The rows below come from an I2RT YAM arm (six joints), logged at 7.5 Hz.
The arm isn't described. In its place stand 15 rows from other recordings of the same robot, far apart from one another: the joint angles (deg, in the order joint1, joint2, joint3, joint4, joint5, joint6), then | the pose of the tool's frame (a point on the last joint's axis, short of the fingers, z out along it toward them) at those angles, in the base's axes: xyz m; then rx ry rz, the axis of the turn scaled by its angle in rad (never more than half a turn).
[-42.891, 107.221, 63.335, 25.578, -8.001, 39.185] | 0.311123, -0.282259, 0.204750, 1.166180, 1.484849, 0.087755
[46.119, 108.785, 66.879, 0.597, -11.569, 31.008] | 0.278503, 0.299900, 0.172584, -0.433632, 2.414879, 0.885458
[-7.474, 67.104, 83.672, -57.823, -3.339, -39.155] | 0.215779, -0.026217, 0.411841, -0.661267, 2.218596, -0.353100
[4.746, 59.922, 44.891, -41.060, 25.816, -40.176] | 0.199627, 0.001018, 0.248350, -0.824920, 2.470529, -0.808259
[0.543, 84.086, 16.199, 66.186, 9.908, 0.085] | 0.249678, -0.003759, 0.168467, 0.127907, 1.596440, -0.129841
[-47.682, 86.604, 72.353, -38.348, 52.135, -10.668] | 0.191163, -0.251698, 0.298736, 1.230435, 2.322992, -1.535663
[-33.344, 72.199, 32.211, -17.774, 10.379, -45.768] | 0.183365, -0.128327, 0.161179, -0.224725, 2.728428, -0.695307
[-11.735, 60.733, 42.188, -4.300, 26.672, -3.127] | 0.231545, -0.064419, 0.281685, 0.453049, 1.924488, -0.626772
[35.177, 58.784, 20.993, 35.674, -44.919, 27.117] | 0.159370, 0.143082, 0.232898, -0.784892, 1.627127, 1.430322
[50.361, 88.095, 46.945, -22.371, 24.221, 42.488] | 0.191568, 0.208352, 0.166020, -0.046146, 2.526310, 0.056885
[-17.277, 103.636, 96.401, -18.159, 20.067, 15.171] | 0.406876, -0.139341, 0.352653, 0.770719, 1.850917, -0.375632
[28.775, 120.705, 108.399, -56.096, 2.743, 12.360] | 0.392876, 0.213819, 0.245028, -0.382845, 2.742893, 0.123501
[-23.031, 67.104, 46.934, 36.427, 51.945, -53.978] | 0.228363, -0.127540, 0.355403, 0.490274, 1.552170, -1.653512
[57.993, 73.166, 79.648, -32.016, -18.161, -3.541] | 0.137671, 0.241197, 0.406985, -1.259666, 1.700999, 0.906810
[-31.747, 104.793, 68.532, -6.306, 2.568, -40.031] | 0.340280, -0.212422, 0.198108, -0.150601, 2.408596, -0.665293
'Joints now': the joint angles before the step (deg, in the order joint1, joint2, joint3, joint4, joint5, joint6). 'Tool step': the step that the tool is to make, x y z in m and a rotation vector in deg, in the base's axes. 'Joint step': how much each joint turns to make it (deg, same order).
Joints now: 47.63, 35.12, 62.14, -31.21, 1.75, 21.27
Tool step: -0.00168, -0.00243, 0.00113, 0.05, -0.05, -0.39
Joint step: -0.13, -0.35, 0.35, -0.63, 0.26, 0.02
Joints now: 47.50, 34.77, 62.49, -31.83, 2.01, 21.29
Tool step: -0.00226, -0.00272, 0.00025, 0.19, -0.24, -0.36
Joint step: 0.05, -0.64, 0.00, -0.34, 0.41, -0.02
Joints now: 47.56, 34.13, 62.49, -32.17, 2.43, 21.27
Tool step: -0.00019, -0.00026, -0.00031, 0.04, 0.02, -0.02
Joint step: -0.02, -0.10, -0.09, 0.00, -0.01, 0.04
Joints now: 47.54, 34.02, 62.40, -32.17, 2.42, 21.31
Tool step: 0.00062, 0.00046, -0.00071, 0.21, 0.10, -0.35
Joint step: 0.06, 0.00, -0.26, 0.34, 0.39, 0.24
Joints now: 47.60, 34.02, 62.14, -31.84, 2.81, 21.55
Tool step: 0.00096, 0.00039, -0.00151, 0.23, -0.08, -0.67
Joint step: -0.03, -0.13, -0.56, 0.65, 0.63, 0.14
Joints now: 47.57, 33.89, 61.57, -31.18, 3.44, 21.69
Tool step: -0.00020, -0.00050, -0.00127, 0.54, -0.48, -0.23
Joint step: -0.04, -0.49, -0.72, 0.95, 0.19, 0.02
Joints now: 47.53, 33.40, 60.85, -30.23, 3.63, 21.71
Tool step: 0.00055, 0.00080, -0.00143, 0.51, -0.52, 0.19
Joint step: 0.02, -0.26, -0.81, 1.27, -0.17, -0.05
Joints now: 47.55, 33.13, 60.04, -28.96, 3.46, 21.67
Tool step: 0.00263, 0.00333, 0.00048, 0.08, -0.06, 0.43
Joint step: 0.03, 0.77, -0.02, 0.89, -0.40, 0.00
